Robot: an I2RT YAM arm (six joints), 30 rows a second.
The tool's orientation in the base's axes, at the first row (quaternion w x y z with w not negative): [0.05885, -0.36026, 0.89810, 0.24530]
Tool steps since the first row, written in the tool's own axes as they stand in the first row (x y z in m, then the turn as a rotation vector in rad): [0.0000, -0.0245, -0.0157, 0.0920, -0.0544, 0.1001]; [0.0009, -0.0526, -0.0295, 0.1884, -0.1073, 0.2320]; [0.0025, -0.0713, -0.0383, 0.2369, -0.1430, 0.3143]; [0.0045, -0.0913, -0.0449, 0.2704, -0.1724, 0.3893]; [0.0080, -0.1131, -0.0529, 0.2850, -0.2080, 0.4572]
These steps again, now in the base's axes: [0.0177, -0.0228, 0.0039, -0.0378, -0.0423, -0.1350]; [0.0370, -0.0474, 0.0045, -0.0821, -0.0710, -0.2984]; [0.0491, -0.0643, 0.0043, -0.0994, -0.0833, -0.3982]; [0.0616, -0.0811, 0.0016, -0.1095, -0.0860, -0.4848]; [0.0743, -0.1006, -0.0011, -0.1009, -0.0843, -0.5623]
